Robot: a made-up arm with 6 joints. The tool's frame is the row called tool.
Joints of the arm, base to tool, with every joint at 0 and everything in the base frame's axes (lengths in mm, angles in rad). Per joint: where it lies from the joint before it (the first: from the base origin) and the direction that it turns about. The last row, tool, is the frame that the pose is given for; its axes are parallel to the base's.
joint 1: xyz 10 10 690 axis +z
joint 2: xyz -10 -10 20 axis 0 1 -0.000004
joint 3: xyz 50 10 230 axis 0 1 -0.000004
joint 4: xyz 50 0 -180 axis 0 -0.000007 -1
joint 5: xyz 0 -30 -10 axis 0 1 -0.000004
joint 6: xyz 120 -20 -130 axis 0 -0.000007 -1
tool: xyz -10 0 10
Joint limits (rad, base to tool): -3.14..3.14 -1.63..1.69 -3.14..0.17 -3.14..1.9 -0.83..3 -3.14..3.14
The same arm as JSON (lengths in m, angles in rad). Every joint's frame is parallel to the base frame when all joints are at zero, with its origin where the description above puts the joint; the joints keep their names.
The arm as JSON. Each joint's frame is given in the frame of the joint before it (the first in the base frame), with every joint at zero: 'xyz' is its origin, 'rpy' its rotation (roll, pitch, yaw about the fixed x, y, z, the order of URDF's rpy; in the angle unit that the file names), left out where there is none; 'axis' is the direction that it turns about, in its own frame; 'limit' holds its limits. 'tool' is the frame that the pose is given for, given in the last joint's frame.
{"units": {"length": "m", "angle": "rad"}, "joints": [{"name": "joint 1", "type": "revolute", "origin": {"xyz": [0.01, 0.01, 0.69]}, "axis": [0.0, 0.0, 1.0], "limit": {"lower": -3.14, "upper": 3.14}}, {"name": "joint 2", "type": "revolute", "origin": {"xyz": [-0.01, -0.01, 0.02]}, "axis": [0.0, 1.0, 0.0], "limit": {"lower": -1.63, "upper": 1.69}}, {"name": "joint 3", "type": "revolute", "origin": {"xyz": [0.05, 0.01, 0.23]}, "axis": [0.0, 1.0, 0.0], "limit": {"lower": -3.14, "upper": 0.17}}, {"name": "joint 4", "type": "revolute", "origin": {"xyz": [0.05, 0.0, -0.18]}, "axis": [0.0, 0.0, -1.0], "limit": {"lower": -3.14, "upper": 1.9}}, {"name": "joint 5", "type": "revolute", "origin": {"xyz": [0.0, -0.03, -0.01]}, "axis": [0.0, 1.0, 0.0], "limit": {"lower": -0.83, "upper": 3.0}}, {"name": "joint 6", "type": "revolute", "origin": {"xyz": [0.12, -0.02, -0.13]}, "axis": [0.0, 0.0, -1.0], "limit": {"lower": -3.14, "upper": 3.14}}], "tool": {"origin": {"xyz": [-0.01, 0.0, 0.01]}}}
